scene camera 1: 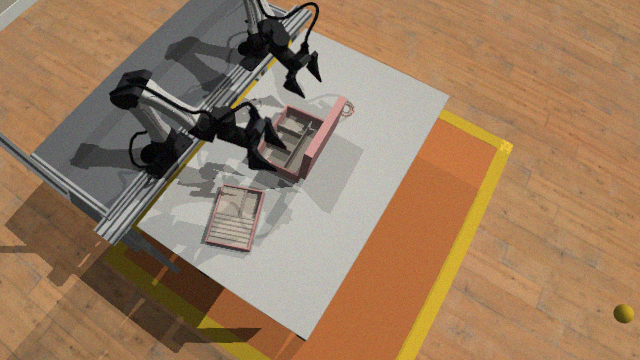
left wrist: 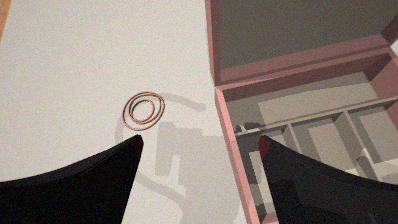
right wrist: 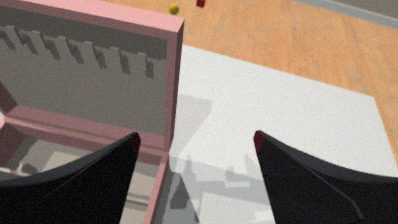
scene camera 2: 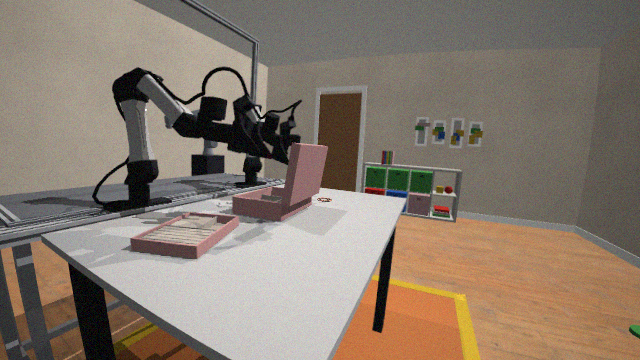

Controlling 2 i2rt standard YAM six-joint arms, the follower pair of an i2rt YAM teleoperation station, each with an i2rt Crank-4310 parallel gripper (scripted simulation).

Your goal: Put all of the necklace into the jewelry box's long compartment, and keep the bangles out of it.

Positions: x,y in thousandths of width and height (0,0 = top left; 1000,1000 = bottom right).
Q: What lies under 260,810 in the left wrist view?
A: My left gripper.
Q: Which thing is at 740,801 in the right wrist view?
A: My right gripper.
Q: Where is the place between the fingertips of my right gripper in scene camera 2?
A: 416,432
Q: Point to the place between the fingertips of my right gripper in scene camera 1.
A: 440,443
